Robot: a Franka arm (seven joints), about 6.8 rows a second.
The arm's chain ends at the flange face. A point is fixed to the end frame.
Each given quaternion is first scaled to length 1.
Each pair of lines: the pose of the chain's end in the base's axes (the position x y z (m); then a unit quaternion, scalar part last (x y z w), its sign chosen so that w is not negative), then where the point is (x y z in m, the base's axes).
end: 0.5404, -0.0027, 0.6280, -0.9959, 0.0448, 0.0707, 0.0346
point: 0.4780 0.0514 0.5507
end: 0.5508, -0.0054, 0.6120, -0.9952, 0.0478, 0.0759, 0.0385
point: 0.4879 0.0497 0.5358
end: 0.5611, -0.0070, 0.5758, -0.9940, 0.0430, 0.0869, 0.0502
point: 0.4962 0.0494 0.5023
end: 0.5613, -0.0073, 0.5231, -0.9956, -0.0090, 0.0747, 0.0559
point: 0.4932 0.0438 0.4486
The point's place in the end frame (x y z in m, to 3 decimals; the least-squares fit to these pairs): -0.055 -0.043 0.089
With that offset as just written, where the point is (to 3 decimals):
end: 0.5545, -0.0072, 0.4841, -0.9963, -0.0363, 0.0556, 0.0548
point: 0.487 0.040 0.407
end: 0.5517, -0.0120, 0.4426, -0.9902, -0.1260, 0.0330, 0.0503
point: 0.481 0.024 0.362
